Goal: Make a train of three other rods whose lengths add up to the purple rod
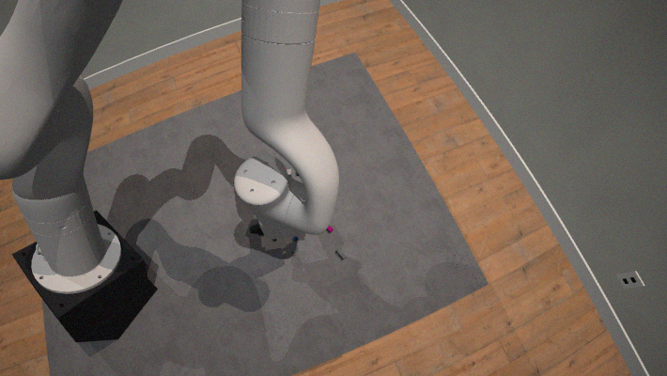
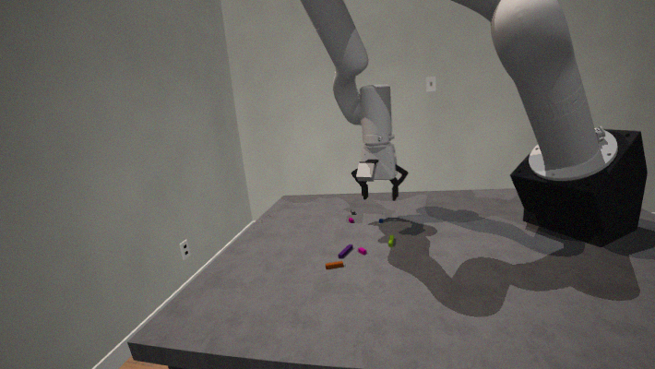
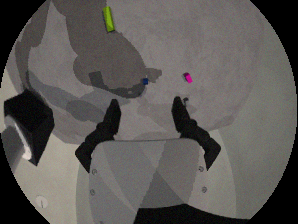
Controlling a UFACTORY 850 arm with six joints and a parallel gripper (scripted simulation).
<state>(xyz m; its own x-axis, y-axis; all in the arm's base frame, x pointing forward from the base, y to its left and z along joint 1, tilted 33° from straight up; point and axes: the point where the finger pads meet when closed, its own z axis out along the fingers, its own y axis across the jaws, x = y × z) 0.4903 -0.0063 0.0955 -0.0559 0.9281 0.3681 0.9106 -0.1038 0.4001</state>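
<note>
Right now my hand is 80 mm above the blue rod. From my hand the other things lie so: grey rod 110 mm ahead, 80 mm below, 60 mm to the right; then lime rod 130 mm to the left, 80 mm below, 60 mm behind; then purple rod 210 mm to the left, 80 mm below, 30 mm ahead.
</note>
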